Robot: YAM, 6 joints.
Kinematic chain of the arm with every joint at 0, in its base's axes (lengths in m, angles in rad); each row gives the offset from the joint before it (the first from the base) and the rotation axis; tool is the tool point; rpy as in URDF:
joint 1: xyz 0 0 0.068 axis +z
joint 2: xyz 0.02 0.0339 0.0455 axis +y
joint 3: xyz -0.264 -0.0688 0 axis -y
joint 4: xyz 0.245 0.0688 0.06 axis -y
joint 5: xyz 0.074 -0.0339 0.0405 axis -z
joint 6: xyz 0.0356 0 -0.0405 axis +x
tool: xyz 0 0 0 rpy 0 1.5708 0
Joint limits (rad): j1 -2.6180..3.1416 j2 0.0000..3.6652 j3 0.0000..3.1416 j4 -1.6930..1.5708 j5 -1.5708..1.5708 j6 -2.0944..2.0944
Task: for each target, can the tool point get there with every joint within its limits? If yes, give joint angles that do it. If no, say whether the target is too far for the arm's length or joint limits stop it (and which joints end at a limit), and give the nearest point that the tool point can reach.
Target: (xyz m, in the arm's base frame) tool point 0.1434 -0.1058 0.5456
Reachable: yes | joints -0.7517 1.0530 1.3395 0.5427 -0.6189 0.6438
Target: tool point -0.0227 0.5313 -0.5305
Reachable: no: too far | nearest point -0.0181 0.4234 -0.3351 | short by 0.223 m
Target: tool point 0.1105 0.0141 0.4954
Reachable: yes | joints 0.0253 0.7078 1.1324 0.1075 -0.3229 0.1591
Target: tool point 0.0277 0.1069 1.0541
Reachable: no: too far | nearest point 0.0200 0.0773 0.7365 | short by 0.319 m
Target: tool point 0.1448 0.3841 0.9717
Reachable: no: too far | nearest point 0.0985 0.2612 0.6831 | short by 0.317 m
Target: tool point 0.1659 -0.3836 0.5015
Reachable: yes | joints -1.2039 2.0103 2.5292 -0.7543 -0.5056 -0.6315
